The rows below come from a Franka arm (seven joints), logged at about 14 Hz.
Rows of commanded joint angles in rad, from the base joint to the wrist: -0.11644 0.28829 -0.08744 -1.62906 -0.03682 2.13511 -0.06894; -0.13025 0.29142 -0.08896 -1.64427 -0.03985 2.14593 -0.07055; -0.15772 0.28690 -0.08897 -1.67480 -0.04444 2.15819 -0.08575; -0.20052 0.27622 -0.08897 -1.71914 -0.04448 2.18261 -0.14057; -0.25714 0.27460 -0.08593 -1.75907 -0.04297 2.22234 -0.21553; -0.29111 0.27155 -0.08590 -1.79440 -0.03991 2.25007 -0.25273; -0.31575 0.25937 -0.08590 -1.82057 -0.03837 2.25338 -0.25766; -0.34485 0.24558 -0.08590 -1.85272 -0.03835 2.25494 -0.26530; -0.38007 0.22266 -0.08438 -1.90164 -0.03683 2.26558 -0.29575; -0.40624 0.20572 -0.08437 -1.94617 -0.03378 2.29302 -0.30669; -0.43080 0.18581 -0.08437 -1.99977 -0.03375 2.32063 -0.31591; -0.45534 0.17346 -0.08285 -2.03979 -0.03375 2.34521 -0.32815; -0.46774 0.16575 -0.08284 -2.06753 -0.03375 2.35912 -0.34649; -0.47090 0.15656 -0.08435 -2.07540 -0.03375 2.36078 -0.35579
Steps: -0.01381 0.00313 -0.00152 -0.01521 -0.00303 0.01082 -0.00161; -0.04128 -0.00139 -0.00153 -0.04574 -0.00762 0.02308 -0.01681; -0.08408 -0.01207 -0.00153 -0.09008 -0.00766 0.04750 -0.07163; -0.14070 -0.01369 0.00151 -0.13001 -0.00615 0.08723 -0.14659; -0.17467 -0.01674 0.00154 -0.16534 -0.00309 0.11496 -0.18379; -0.19931 -0.02892 0.00154 -0.19151 -0.00155 0.11827 -0.18872; -0.22841 -0.04271 0.00154 -0.22366 -0.00153 0.11983 -0.19636; -0.26363 -0.06563 0.00306 -0.27258 -0.00001 0.13047 -0.22681; -0.28980 -0.08257 0.00307 -0.31711 0.00304 0.15791 -0.23775; -0.31436 -0.10248 0.00307 -0.37071 0.00307 0.18552 -0.24697; -0.33890 -0.11483 0.00459 -0.41073 0.00307 0.21010 -0.25921; -0.35130 -0.12254 0.00460 -0.43847 0.00307 0.22401 -0.27755; -0.35446 -0.13173 0.00309 -0.44634 0.00307 0.22567 -0.28685
